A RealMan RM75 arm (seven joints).
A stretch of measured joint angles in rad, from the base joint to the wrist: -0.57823, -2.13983, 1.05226, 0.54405, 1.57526, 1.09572, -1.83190; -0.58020, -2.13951, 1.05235, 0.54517, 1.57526, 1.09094, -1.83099; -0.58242, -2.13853, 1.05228, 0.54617, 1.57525, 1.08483, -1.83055; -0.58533, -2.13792, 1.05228, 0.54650, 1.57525, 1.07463, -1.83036; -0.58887, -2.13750, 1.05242, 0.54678, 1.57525, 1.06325, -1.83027; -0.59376, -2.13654, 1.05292, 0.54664, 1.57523, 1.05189, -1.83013; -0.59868, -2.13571, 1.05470, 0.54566, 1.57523, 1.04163, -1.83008; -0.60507, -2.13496, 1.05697, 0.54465, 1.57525, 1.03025, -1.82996; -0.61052, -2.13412, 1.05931, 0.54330, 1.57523, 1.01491, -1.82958; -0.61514, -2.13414, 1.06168, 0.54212, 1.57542, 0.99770, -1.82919; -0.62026, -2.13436, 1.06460, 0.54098, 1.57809, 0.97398, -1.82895; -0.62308, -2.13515, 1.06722, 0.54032, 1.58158, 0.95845, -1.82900; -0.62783, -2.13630, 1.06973, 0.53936, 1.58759, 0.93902, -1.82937; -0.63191, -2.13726, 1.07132, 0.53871, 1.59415, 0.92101, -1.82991; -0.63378, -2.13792, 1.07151, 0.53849, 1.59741, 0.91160, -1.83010; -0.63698, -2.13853, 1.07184, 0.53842, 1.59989, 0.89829, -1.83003; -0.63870, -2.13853, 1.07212, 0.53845, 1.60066, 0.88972, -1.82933
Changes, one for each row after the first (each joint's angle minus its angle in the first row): -0.00197, 0.00032, 0.00009, 0.00112, 0.00000, -0.00478, 0.00091; -0.00419, 0.00130, 0.00002, 0.00212, -0.00001, -0.01089, 0.00135; -0.00710, 0.00191, 0.00002, 0.00245, -0.00001, -0.02109, 0.00154; -0.01064, 0.00233, 0.00016, 0.00273, -0.00001, -0.03247, 0.00163; -0.01553, 0.00329, 0.00066, 0.00259, -0.00003, -0.04383, 0.00177; -0.02045, 0.00412, 0.00244, 0.00161, -0.00003, -0.05409, 0.00182; -0.02684, 0.00487, 0.00471, 0.00060, -0.00001, -0.06547, 0.00194; -0.03229, 0.00571, 0.00705, -0.00075, -0.00003, -0.08081, 0.00232; -0.03691, 0.00569, 0.00942, -0.00193, 0.00016, -0.09802, 0.00271; -0.04203, 0.00547, 0.01234, -0.00307, 0.00283, -0.12174, 0.00295; -0.04485, 0.00468, 0.01496, -0.00373, 0.00632, -0.13727, 0.00290; -0.04960, 0.00353, 0.01747, -0.00469, 0.01233, -0.15670, 0.00253; -0.05368, 0.00257, 0.01906, -0.00534, 0.01889, -0.17471, 0.00199; -0.05555, 0.00191, 0.01925, -0.00556, 0.02215, -0.18412, 0.00180; -0.05875, 0.00130, 0.01958, -0.00563, 0.02463, -0.19743, 0.00187; -0.06047, 0.00130, 0.01986, -0.00560, 0.02540, -0.20600, 0.00257
